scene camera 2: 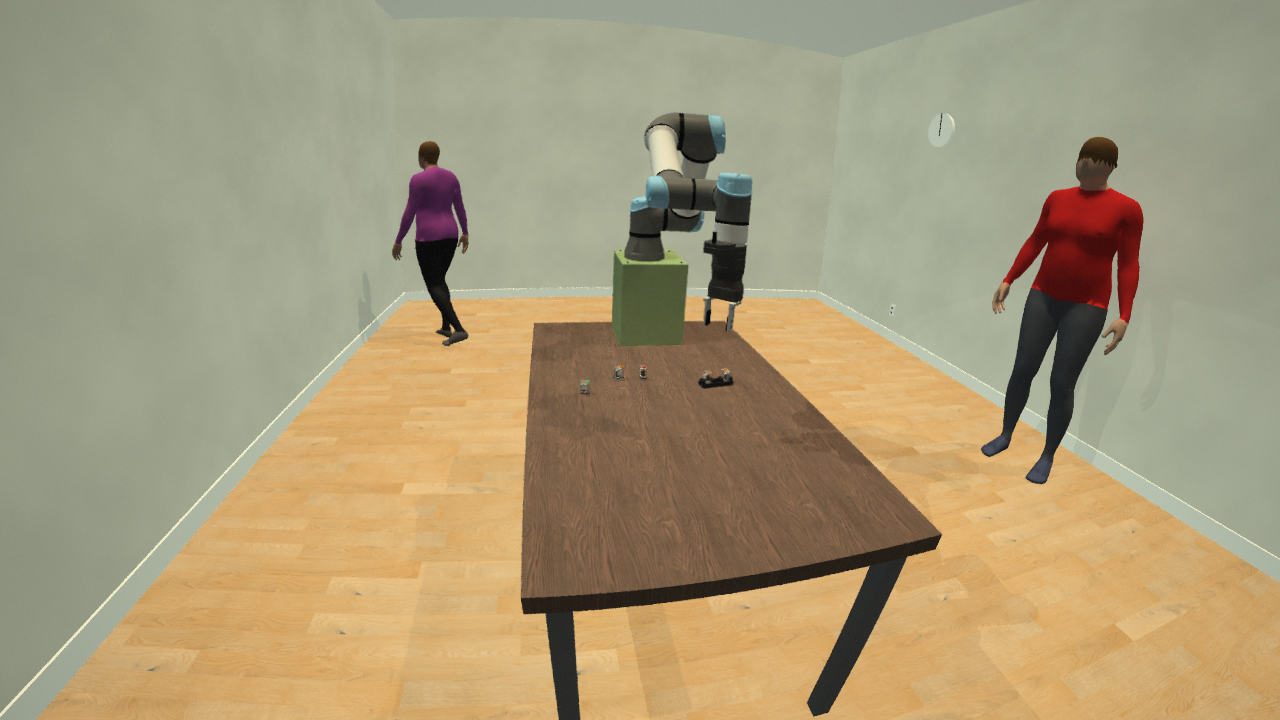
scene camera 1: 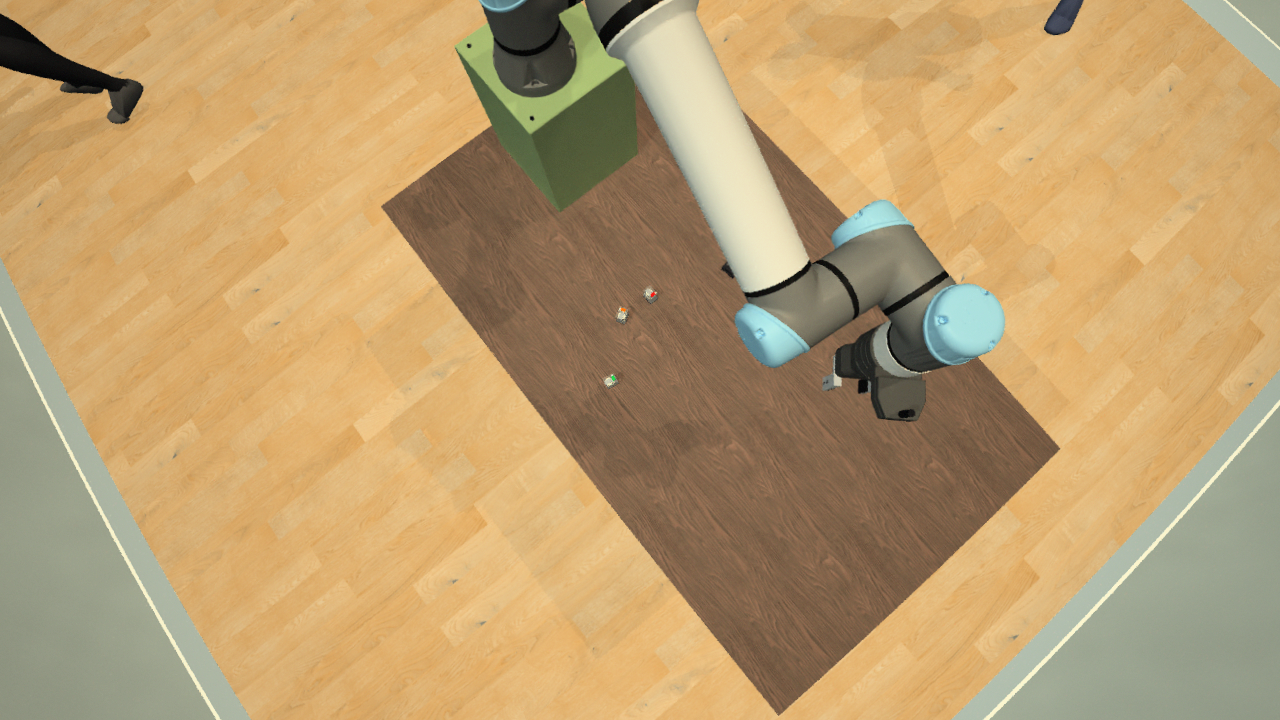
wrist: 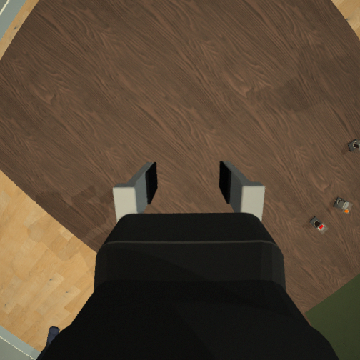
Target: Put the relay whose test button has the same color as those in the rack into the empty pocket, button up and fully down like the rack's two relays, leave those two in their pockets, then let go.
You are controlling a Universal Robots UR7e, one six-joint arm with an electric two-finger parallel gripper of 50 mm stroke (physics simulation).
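Seen in the pictures: gripper, fingertip midpoint: (scene camera 2: 717, 327) (scene camera 1: 842, 385); arm's base, origin of the base link: (scene camera 2: 644, 257) (scene camera 1: 536, 61).
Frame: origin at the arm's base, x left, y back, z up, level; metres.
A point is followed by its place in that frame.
Note:
The black rack (scene camera 2: 716, 382) {x 0.070, y -0.485, z -0.313 m} stands on the table with two relays that seem to have orange buttons, with a gap between them. In scene camera 1 the arm hides most of the rack (scene camera 1: 726, 269) {x 0.010, y -0.486, z -0.295 m}. Three loose relays stand apart to its left in scene camera 2: one with an orange button (scene camera 1: 621, 315) {x -0.226, y -0.376, z -0.273 m} (scene camera 2: 618, 372) {x -0.225, y -0.385, z -0.286 m} (wrist: 342, 204), one with a red button (scene camera 1: 650, 294) {x -0.149, y -0.394, z -0.274 m} (scene camera 2: 642, 371) {x -0.153, y -0.404, z -0.283 m} (wrist: 318, 224) and one with a green button (scene camera 1: 610, 380) {x -0.350, y -0.449, z -0.273 m} (scene camera 2: 584, 386) {x -0.355, y -0.457, z -0.285 m} (wrist: 354, 145), cut by the wrist view's edge. My gripper (scene camera 1: 846, 385) {x -0.134, y -0.784, z -0.017 m} (scene camera 2: 718, 320) {x -0.134, y -0.784, z -0.017 m} (wrist: 187, 174) is open and empty, high above the table, away from the relays.
The green pedestal (scene camera 1: 586, 143) {x -0.012, y -0.111, z -0.142 m} (scene camera 2: 648, 304) {x -0.019, y -0.110, z -0.155 m} (wrist: 340, 310) under the arm stands at one end of the wooden table (scene camera 1: 769, 537) {x -0.392, y -0.917, z -0.316 m} (scene camera 2: 698, 501) {x -0.264, y -1.001, z -0.316 m} (wrist: 175, 75). A person in red (scene camera 2: 1084, 250) and one in purple (scene camera 2: 435, 205) stand on the floor off the table's sides.

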